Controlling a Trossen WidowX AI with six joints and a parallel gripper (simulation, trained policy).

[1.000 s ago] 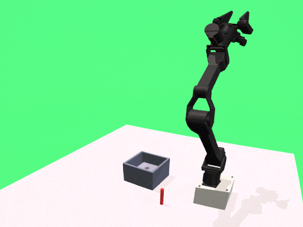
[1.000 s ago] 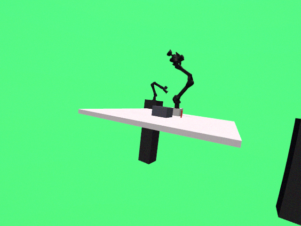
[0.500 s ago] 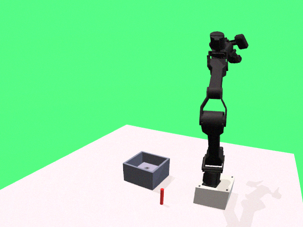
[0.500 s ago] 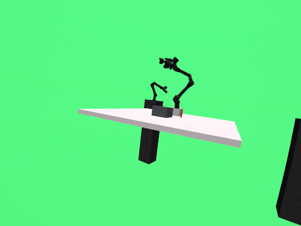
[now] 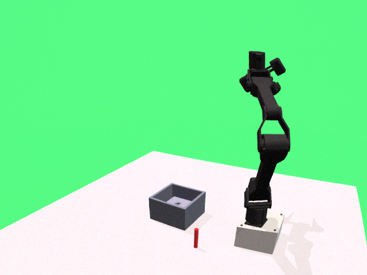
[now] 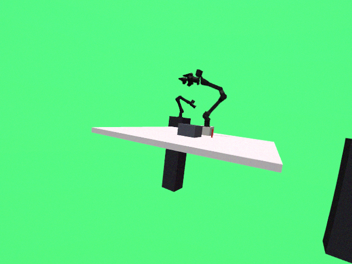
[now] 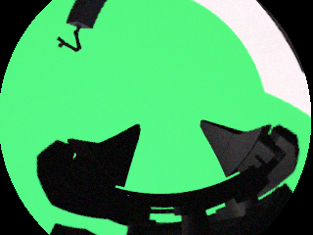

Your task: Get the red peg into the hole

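Now: gripper tip 530 mm above the red peg, 440 mm to the right of it and 40 mm short of it. Also, from my gripper tip: grey box: 540 mm below, 310 mm to the left, 210 mm ahead.
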